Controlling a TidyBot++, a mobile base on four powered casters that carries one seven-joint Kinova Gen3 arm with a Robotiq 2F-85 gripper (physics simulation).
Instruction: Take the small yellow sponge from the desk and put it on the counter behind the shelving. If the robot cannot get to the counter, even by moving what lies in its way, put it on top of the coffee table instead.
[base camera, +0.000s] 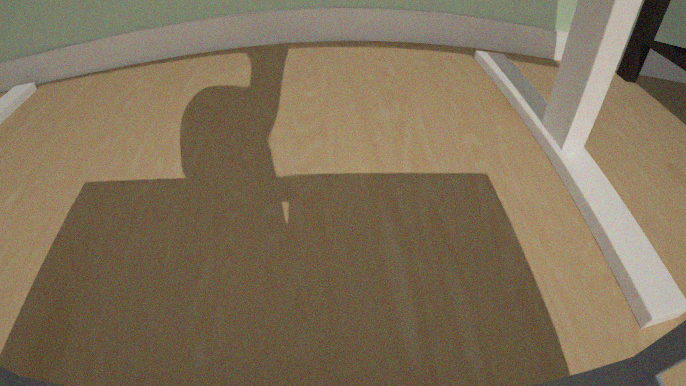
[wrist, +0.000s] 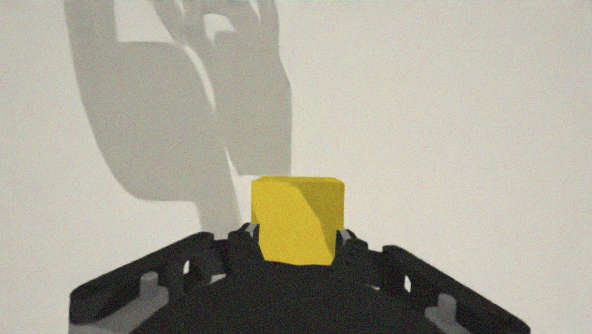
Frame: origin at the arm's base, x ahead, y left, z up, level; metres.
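Seen in the pictures: gripper, fingertip midpoint: (wrist: 297, 232).
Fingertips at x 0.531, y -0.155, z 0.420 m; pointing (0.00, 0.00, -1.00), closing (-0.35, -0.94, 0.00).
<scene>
A point is followed by its place in that frame.
The small yellow sponge (wrist: 292, 207) {y -0.159, x 0.555, z 0.442 m} is between the two black fingers of my gripper (wrist: 297, 232) {y -0.155, x 0.531, z 0.420 m} in the wrist view. The fingers press on its left and right sides, and the gripper is shut on it. The sponge appears to be held above the pale desk top (wrist: 450, 125) {y -0.358, x 0.571, z 0.324 m}, on which the arm and gripper cast a grey shadow at the left and top. The gripper and sponge do not show in the base view. I cannot make out the counter, the shelving or the coffee table in either view.
In the base view a white foot with an upright post (base camera: 612, 220) stands on the wooden floor at the right. The end of another white foot (base camera: 17, 97) shows at the left edge. A black leg (base camera: 645, 42) {y -0.931, x 0.914, z -0.255 m} stands at the upper right. A green wall with a grey baseboard (base camera: 350, 25) {y -0.068, x 0.966, z -0.354 m} runs across the back.
</scene>
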